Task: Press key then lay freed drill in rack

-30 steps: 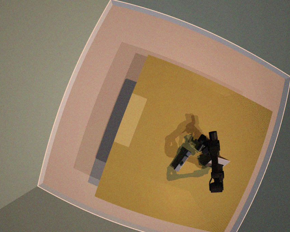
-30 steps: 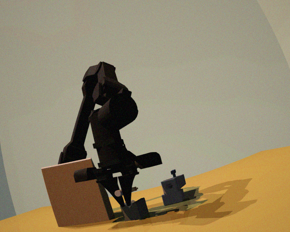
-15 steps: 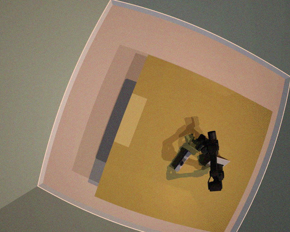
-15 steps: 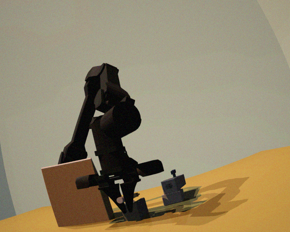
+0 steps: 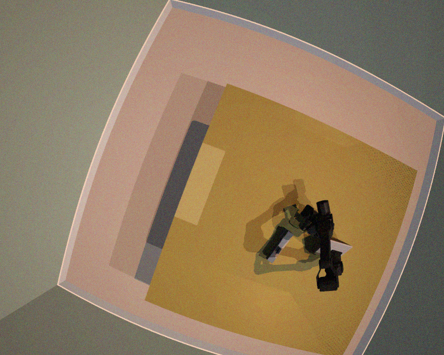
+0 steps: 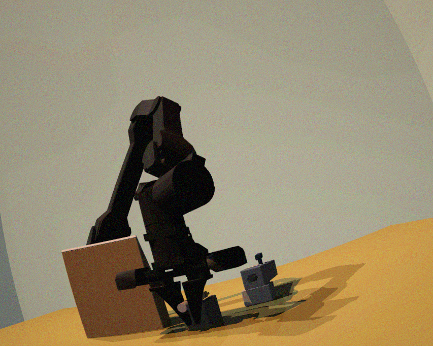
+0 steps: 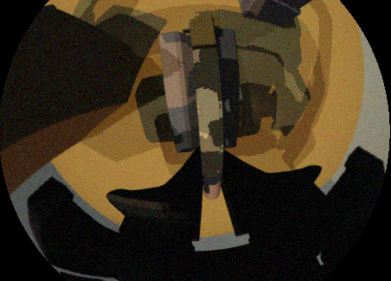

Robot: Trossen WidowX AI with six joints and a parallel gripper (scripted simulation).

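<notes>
My gripper tip is 40 mm to the right of the drill, 30 mm below it and 10 mm short of it. From my gripper tip the other things lie so: rack (50 mm to the left, 10 mm ahead, 10 mm above); key (210 mm to the left, 140 mm ahead, 40 mm above); grey fixture block (190 mm to the left, 130 mm ahead, 30 mm above).
</notes>
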